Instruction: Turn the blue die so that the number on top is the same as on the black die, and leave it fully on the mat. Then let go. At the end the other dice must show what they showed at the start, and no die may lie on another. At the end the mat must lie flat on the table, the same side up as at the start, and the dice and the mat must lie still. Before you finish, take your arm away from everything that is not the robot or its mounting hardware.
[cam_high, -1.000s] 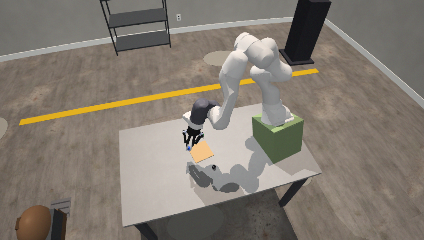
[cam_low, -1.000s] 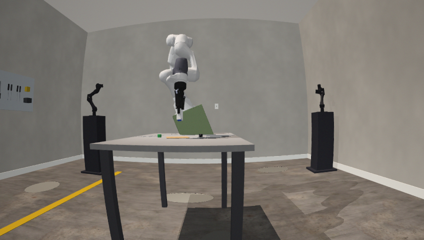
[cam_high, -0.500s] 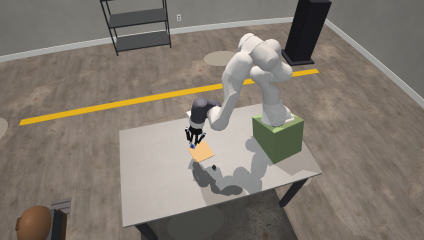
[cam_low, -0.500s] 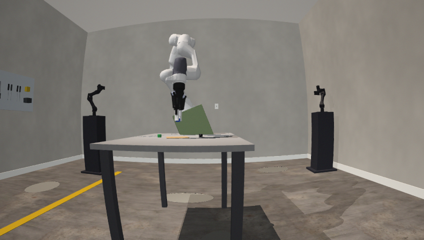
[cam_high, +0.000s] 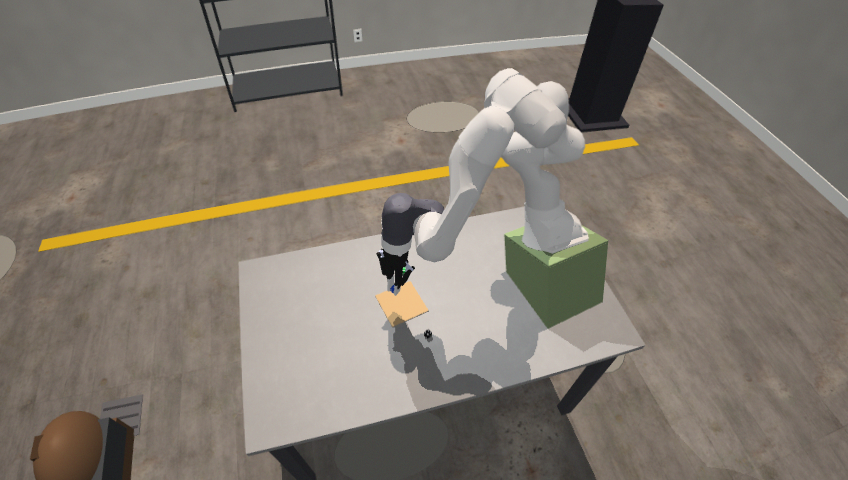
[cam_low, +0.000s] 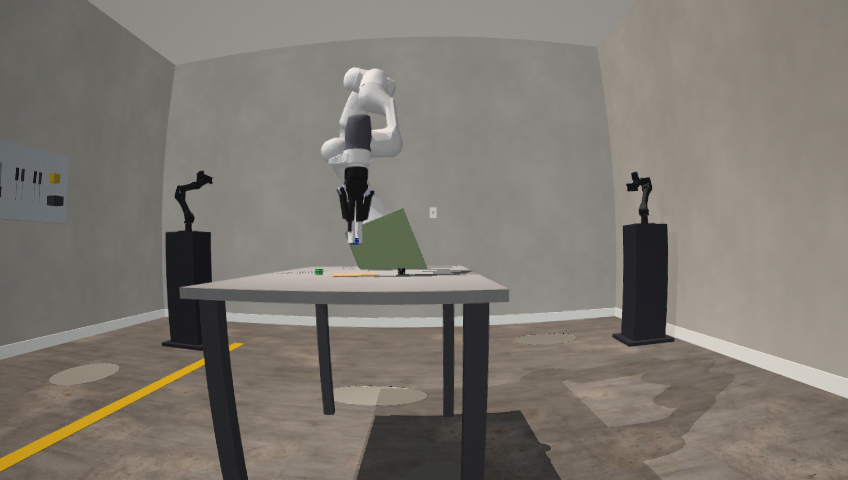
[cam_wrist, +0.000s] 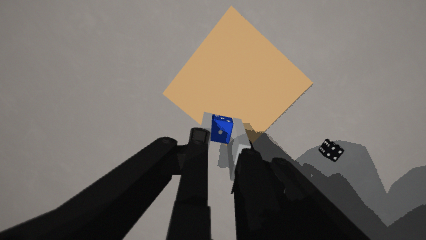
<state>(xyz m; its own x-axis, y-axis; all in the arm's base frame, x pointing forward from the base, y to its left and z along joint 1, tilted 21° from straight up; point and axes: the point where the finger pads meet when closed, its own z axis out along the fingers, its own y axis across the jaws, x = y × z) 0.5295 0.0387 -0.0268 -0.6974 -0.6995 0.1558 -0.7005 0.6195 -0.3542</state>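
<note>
My hand is 3 cm above the blue die. The rest, counted from my hand: green die 6 cm behind, 14 cm to the right, 12 cm below; then mat 2 cm behind, 1 cm to the right, 13 cm below; then black die 9 cm behind, 13 cm to the left, 12 cm below.
</note>
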